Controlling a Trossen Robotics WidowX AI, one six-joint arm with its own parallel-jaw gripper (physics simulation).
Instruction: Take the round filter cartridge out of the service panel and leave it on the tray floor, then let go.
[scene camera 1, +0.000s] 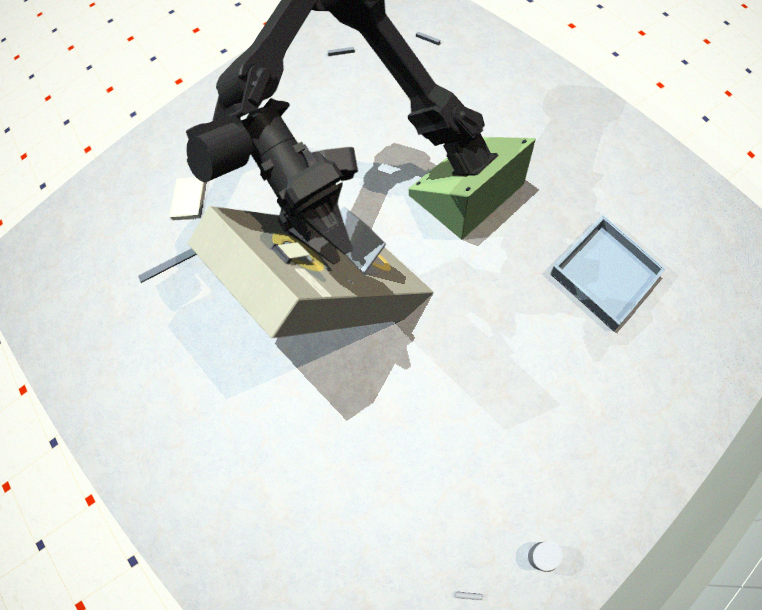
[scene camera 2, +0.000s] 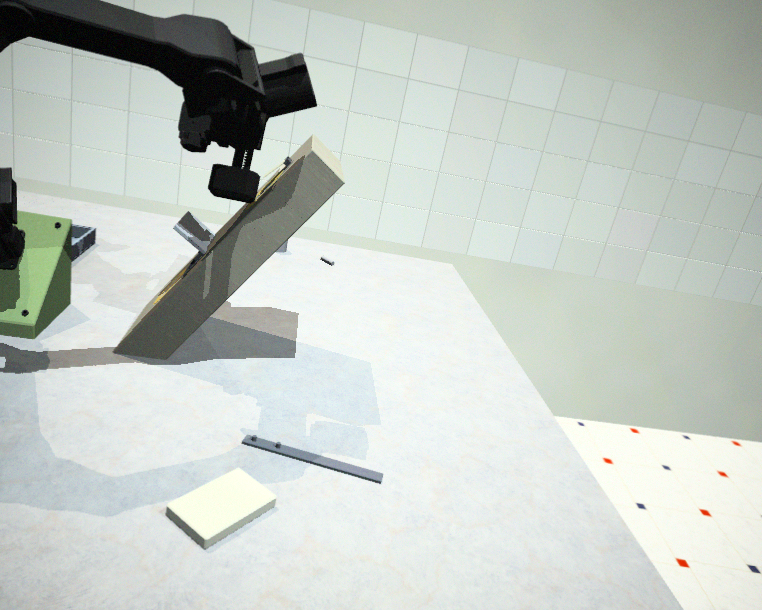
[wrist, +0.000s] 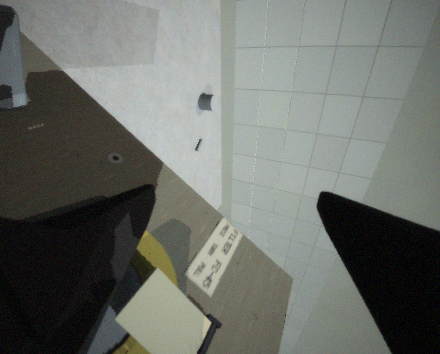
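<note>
The service panel (scene camera 1: 241, 273) (scene camera 2: 254, 254) (wrist: 260, 295) is a tilted beige box. Its face has a yellow ring (scene camera 1: 282, 239) (wrist: 160, 252) around a dark round opening, beside a label reading FILTER FC-45. A cream plate (scene camera 1: 292, 252) (wrist: 162, 312) stands across this ring and hides much of it; I cannot make out the round cartridge clearly. My gripper (scene camera 1: 341, 255) (scene camera 2: 235, 184) (wrist: 237, 196) is open and empty at the panel's face, with one finger over the face beside the ring. The blue tray (scene camera 1: 610, 273) (scene camera 2: 83, 238) stands at the right in scene camera 1.
A grey flap (scene camera 1: 368, 244) (scene camera 2: 193, 232) (wrist: 12, 75) sticks out from the panel. A green wedge (scene camera 1: 502, 181) (scene camera 2: 47, 273) carries the arm. A white cylinder (scene camera 1: 546, 556) (wrist: 205, 101), a loose cream slab (scene camera 1: 187, 198) (scene camera 2: 221, 505) and a grey bar (scene camera 1: 166, 265) (scene camera 2: 317, 459) are on the table.
</note>
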